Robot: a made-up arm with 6 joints. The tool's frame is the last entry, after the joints.
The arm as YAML. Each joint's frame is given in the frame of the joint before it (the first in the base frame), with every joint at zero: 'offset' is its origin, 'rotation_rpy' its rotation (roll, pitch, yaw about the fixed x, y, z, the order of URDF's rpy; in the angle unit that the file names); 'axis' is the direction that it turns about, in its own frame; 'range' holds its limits. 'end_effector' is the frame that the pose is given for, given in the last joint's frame.
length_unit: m
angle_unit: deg
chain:
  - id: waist
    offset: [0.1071, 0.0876, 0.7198]
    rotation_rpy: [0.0, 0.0, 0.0]
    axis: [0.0, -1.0, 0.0]
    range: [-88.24, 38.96]
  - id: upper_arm
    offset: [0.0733, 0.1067, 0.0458]
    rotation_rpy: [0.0, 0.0, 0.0]
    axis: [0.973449, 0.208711, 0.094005]
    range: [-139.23, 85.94]
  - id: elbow
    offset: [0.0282, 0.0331, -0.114]
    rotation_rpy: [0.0, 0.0, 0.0]
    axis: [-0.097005, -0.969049, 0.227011]
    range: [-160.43, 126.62]
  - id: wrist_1
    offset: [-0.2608, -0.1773, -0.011]
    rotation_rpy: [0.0, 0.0, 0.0]
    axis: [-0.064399, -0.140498, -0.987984]
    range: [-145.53, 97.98]
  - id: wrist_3
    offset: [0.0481, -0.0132, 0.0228]
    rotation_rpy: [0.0, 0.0, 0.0]
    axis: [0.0, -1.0, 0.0]
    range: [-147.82, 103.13]
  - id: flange
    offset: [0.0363, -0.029, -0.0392]
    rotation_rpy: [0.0, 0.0, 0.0]
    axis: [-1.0, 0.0, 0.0]
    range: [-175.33, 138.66]
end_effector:
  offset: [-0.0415, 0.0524, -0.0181]
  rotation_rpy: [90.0, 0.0, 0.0]
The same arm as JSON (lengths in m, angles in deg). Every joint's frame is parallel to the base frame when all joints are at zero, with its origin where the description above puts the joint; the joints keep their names.
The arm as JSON. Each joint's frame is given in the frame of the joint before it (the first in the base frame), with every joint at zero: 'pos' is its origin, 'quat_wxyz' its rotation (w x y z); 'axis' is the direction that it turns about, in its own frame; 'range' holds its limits. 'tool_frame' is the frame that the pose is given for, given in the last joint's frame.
{"length_unit": "m", "angle_unit": "deg", "joints": [
  {"joint": "waist", "pos": [0.1071, 0.0876, 0.7198], "quat_wxyz": [1.0, 0.0, 0.0, 0.0], "axis": [0.0, -1.0, 0.0], "range": [-88.24, 38.96]},
  {"joint": "upper_arm", "pos": [0.0733, 0.1067, 0.0458], "quat_wxyz": [1.0, 0.0, 0.0, 0.0], "axis": [0.973449, 0.208711, 0.094005], "range": [-139.23, 85.94]},
  {"joint": "elbow", "pos": [0.0282, 0.0331, -0.114], "quat_wxyz": [1.0, 0.0, 0.0, 0.0], "axis": [-0.097005, -0.969049, 0.227011], "range": [-160.43, 126.62]},
  {"joint": "wrist_1", "pos": [-0.2608, -0.1773, -0.011], "quat_wxyz": [1.0, 0.0, 0.0, 0.0], "axis": [-0.064399, -0.140498, -0.987984], "range": [-145.53, 97.98]},
  {"joint": "wrist_3", "pos": [0.0481, -0.0132, 0.0228], "quat_wxyz": [1.0, 0.0, 0.0, 0.0], "axis": [0.0, -1.0, 0.0], "range": [-147.82, 103.13]},
  {"joint": "flange", "pos": [0.0363, -0.029, -0.0392], "quat_wxyz": [1.0, 0.0, 0.0, 0.0], "axis": [-1.0, 0.0, 0.0], "range": [-175.33, 138.66]}
], "tool_frame": {"pos": [-0.0415, 0.0524, -0.0181], "quat_wxyz": [0.707107, 0.707107, 0.0, 0.0]}}

